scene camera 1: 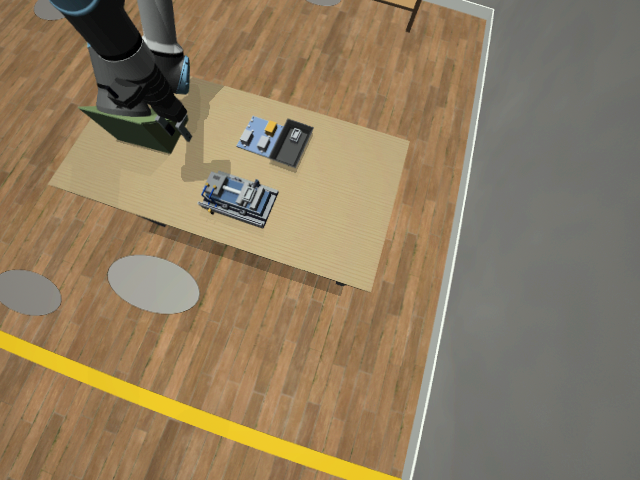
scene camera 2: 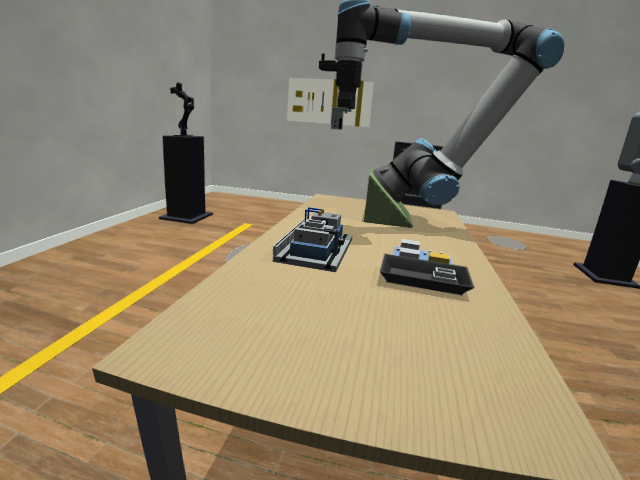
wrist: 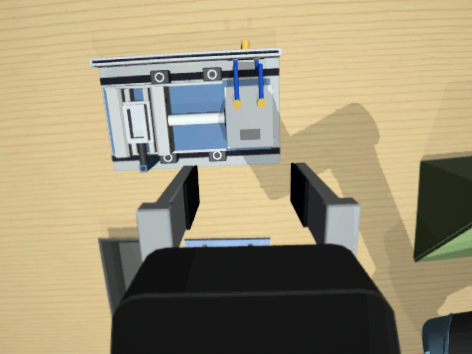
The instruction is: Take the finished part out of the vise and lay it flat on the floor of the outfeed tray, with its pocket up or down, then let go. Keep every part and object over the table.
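Frame: origin at the arm's base, x ahead, y left, z up, level; centimetres.
Seen in the pictures: gripper, fingertip midpoint: (scene camera 1: 181, 135) (scene camera 2: 336, 129) (wrist: 244, 183); arm's base, origin of the base link: (scene camera 1: 125, 111) (scene camera 2: 385, 187).
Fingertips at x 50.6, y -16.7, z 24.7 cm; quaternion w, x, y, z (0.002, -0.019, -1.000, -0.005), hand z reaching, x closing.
Offsets run from my fingertips to a thing's top centre. "*": to the spot under its first point.
The finished part {dz -26.8, dx +14.6, dy -1.6 cm} (scene camera 1: 249, 194) (scene camera 2: 314, 224) (wrist: 138, 123), a light grey block with a rectangular pocket facing up, sits between the jaws of the vise {dz -28.4, dx +8.0, dy -1.9 cm} (scene camera 1: 217, 181) (scene camera 2: 311, 249) (wrist: 250, 119). The outfeed tray {* dz -37.1, dx +21.3, dy +27.5 cm} (scene camera 1: 289, 153) (scene camera 2: 404, 272) (wrist: 113, 267) is dark and open, and is partly hidden by the gripper body in the wrist view. A similar pocketed part {dz -33.6, dx +21.3, dy +36.8 cm} (scene camera 1: 295, 134) (scene camera 2: 444, 273) lies in it, near one end. My gripper (scene camera 1: 184, 133) (scene camera 2: 337, 125) (wrist: 244, 183) is open and empty. It points down, high above the table, on the robot-base side of the vise and tray.
A blue plate {dz -37.5, dx +4.2, dy +32.4 cm} (scene camera 1: 257, 132) (scene camera 2: 423, 255) (wrist: 227, 243) with two grey blocks and an orange block {dz -33.9, dx +8.6, dy +36.7 cm} (scene camera 1: 270, 128) (scene camera 2: 439, 257) stands against the tray. Blue hoses {* dz -27.3, dx +0.0, dy -6.2 cm} (wrist: 236, 82) arch over the vise's end block. A dark stub {* dz -28.7, dx +14.8, dy +3.4 cm} (wrist: 143, 155) sticks out beside the part. The green base wedge (scene camera 1: 135, 131) (scene camera 2: 381, 206) (wrist: 442, 205) stands behind.
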